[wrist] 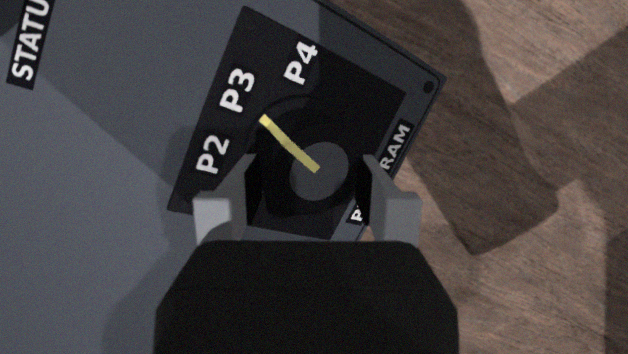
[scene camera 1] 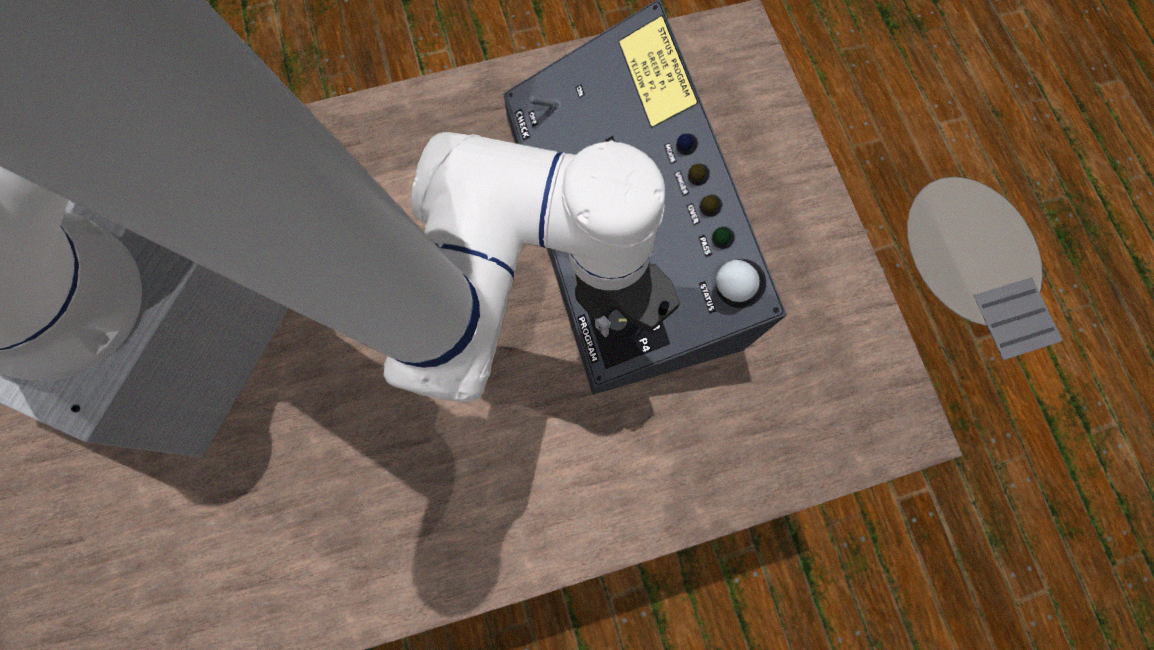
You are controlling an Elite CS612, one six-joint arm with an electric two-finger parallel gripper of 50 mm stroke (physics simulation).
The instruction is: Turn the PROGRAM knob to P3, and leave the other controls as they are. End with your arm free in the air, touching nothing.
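Places are measured from the arm's base along level axes (x back, y right, z up), in millimetres.
Where they show: gripper, fingertip midpoint: point(wrist: 308, 175) point(scene camera 1: 616, 317); arm's base, origin of the base link: point(scene camera 1: 50, 296).
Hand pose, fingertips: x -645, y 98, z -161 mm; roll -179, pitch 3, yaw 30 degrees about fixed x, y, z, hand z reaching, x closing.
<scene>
Each offset is from my fingertips to the top centre of the thing. "spot": to the spot under its first point. Level surfaces: height alone.
The PROGRAM knob {dx +2, dy +8, dz +22 mm} point(scene camera 1: 618, 318) point(wrist: 327, 182) is a round dark knob with a grey top and a yellow pointer line. In the wrist view the pointer {spot: dx -15, dy +13, dz +24 mm} point(wrist: 290, 145) runs up and left, its outer end close to the P3 label {spot: dx -48, dy +19, dz +7 mm} point(wrist: 237, 90), between the P2 label {spot: dx -44, dy -12, dz +7 mm} point(wrist: 213, 154) and the P4 label {spot: dx -30, dy +44, dz -4 mm} point(wrist: 300, 62). My gripper point(scene camera 1: 620, 321) point(wrist: 308, 175) is shut on the knob, one finger on each side. In the scene view the arm and gripper hide part of the dial, and the P3 label does not show.
The dark sloped panel point(scene camera 1: 593, 121) also bears the CHECK switch {spot: dx +36, dy -344, dz +2 mm} point(scene camera 1: 546, 105), a yellow status card {dx -123, dy -331, dz +82 mm} point(scene camera 1: 658, 71), several small lamps in a row and the large white STATUS lamp {spot: dx -140, dy +11, dz +112 mm} point(scene camera 1: 738, 280), to the gripper's right. The panel stands on a wooden table {dz -110 mm} point(scene camera 1: 726, 452). My arm reaches over its left side.
</scene>
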